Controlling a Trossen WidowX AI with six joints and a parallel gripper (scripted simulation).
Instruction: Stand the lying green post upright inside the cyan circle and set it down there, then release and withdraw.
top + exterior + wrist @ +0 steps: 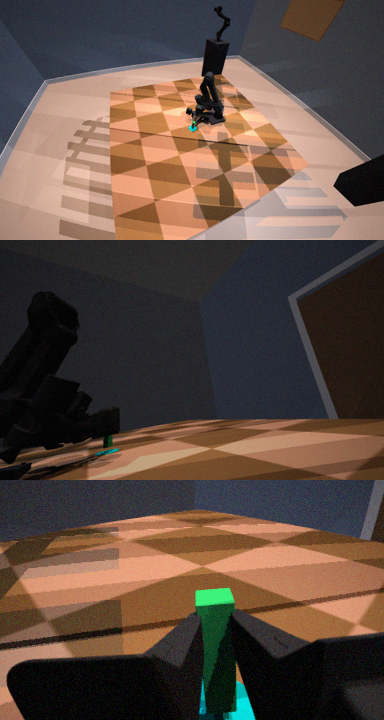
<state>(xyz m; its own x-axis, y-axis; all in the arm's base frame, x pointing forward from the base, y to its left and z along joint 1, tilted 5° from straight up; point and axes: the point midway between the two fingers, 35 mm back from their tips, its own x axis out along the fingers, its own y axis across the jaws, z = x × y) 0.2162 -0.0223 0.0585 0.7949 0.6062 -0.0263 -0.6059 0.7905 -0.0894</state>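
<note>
Right now my gripper tip is 70 mm above the cyan circle. Also, from my gripper tip: green post 20 mm below.
</note>
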